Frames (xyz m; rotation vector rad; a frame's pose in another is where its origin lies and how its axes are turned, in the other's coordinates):
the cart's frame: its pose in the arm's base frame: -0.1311 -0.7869 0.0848 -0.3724 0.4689 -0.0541
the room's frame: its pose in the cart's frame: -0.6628 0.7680 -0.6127 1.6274 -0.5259 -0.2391
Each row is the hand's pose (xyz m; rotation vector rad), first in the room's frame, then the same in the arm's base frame.
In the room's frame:
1: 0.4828 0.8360 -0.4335 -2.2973 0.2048 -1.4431
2: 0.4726 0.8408 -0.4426 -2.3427 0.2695 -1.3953
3: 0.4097 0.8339 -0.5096 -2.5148 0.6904 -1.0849
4: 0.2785 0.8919 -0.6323 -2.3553 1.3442 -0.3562
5: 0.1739 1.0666 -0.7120 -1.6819 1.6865 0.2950
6: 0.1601 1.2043 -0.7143 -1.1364 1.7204 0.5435
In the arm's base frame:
1: -0.1961 0.1785 0.1326 -1.1568 1.2433 -1.2562
2: -0.1997 0.1924 0.1341 -1.1813 1.2682 -1.1828
3: -0.2266 0.2759 0.1059 -1.2445 1.4096 -0.7387
4: -0.2707 0.4589 0.1198 -1.0040 1.4527 0.0321
5: -0.2790 0.6304 0.2552 -0.4069 1.2773 0.6217
6: -0.2528 0.6823 0.3808 0.0643 1.1005 0.8445

